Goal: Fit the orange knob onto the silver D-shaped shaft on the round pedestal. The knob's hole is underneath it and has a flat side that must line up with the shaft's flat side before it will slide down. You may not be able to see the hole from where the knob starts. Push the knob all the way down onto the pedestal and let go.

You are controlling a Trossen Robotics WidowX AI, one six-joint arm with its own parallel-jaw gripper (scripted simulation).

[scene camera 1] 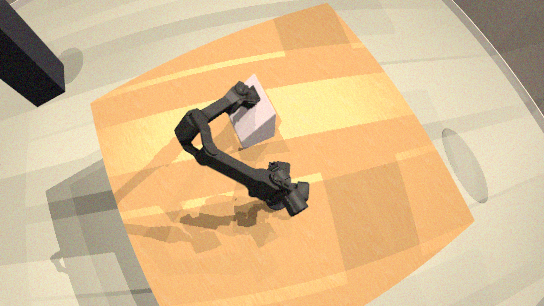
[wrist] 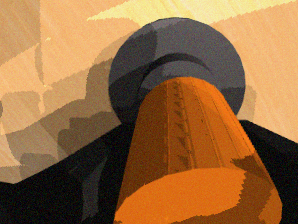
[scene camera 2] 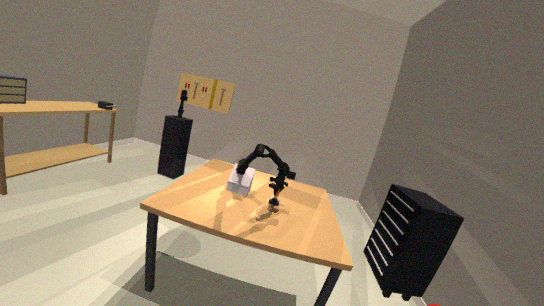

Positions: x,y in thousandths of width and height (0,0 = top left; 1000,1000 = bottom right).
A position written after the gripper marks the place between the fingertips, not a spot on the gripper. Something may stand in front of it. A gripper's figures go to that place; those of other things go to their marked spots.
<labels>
The gripper (wrist: 622,587): 10 cm from the lens. An orange knob (wrist: 633,676) is 5 cm from the lens.
</labels>
